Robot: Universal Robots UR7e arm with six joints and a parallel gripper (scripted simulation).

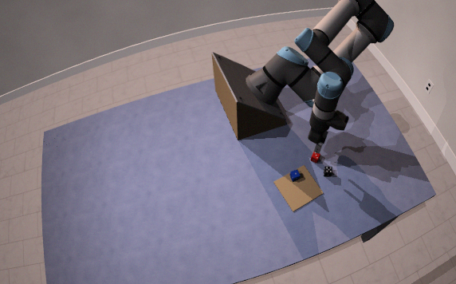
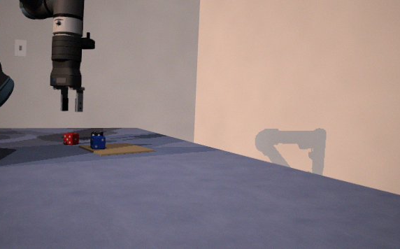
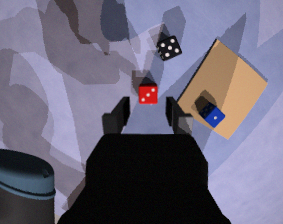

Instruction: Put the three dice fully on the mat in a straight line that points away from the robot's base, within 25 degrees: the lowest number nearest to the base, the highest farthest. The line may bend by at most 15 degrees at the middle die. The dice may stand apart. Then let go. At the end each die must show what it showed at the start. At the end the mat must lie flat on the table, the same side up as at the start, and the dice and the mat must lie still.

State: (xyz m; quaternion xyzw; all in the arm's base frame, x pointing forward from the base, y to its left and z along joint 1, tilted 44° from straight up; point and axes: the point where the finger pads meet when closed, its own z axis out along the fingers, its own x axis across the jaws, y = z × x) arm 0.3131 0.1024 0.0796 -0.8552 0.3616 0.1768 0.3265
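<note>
Right now my hand is 90 mm above the red die. Also, from my hand: blue die (110 mm to the right, 90 mm below, 50 mm ahead); tan mat (110 mm to the right, 100 mm below, 100 mm ahead); black die (90 mm below, 70 mm ahead, 20 mm to the left).
</note>
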